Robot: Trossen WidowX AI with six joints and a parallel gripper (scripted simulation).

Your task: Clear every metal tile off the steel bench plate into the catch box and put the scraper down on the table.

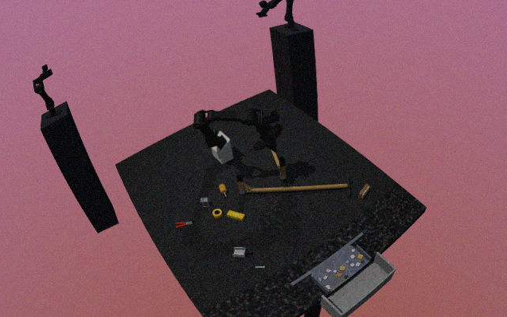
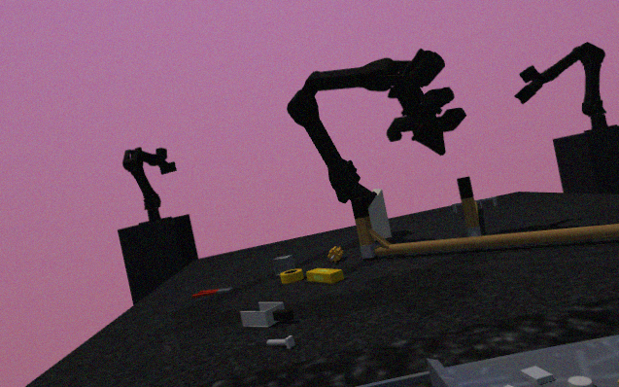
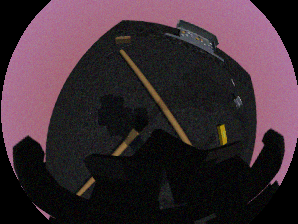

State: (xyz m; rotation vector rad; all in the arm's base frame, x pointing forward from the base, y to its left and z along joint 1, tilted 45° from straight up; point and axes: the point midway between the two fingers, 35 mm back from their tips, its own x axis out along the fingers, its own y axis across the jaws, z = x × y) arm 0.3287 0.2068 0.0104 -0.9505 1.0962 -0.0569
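The long scraper lies 120 mm ahead of my gripper tip, 30 mm to the left of it and 140 mm below it. The rest, counted from my gripper tip: yellow tape ring: 20 mm ahead, 380 mm to the right, 200 mm below; yellow block: 100 mm ahead, 320 mm to the right, 190 mm below; yellow-handled screwdriver: 100 mm behind, 280 mm to the right, 190 mm below.
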